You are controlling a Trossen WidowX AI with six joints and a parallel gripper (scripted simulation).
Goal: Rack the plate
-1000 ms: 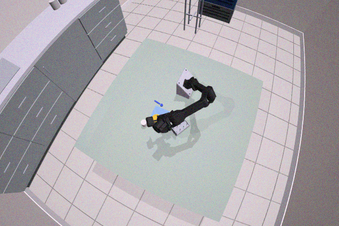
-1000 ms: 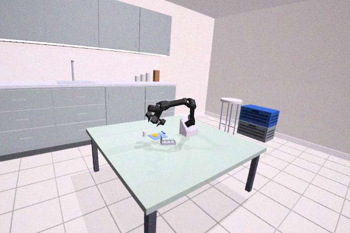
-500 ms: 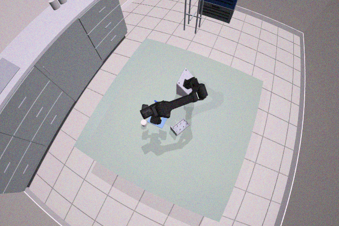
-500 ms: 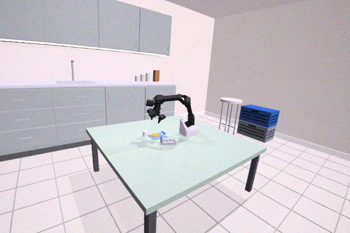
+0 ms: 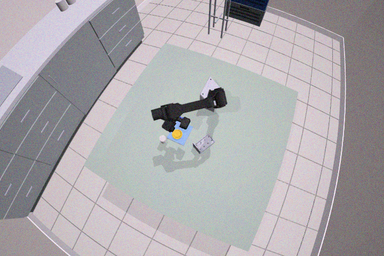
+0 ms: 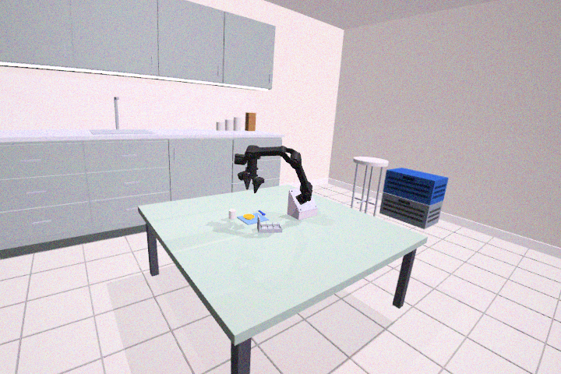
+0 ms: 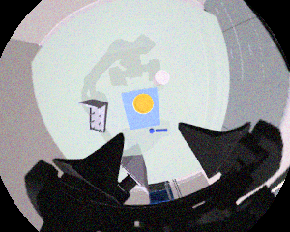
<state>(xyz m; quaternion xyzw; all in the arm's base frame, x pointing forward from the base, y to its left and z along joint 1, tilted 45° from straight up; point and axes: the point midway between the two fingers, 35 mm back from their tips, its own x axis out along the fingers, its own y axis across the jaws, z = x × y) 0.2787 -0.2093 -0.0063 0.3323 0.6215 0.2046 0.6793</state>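
Now: gripper tip 16 cm above the yellow plate and 1 cm short of it. Round my gripper tip: blue spoon: 17 cm below, 12 cm behind, 2 cm to the right; then blue mat: 18 cm below, 1 cm to the left, 1 cm behind; then white cup: 15 cm below, 8 cm to the right, 8 cm ahead.
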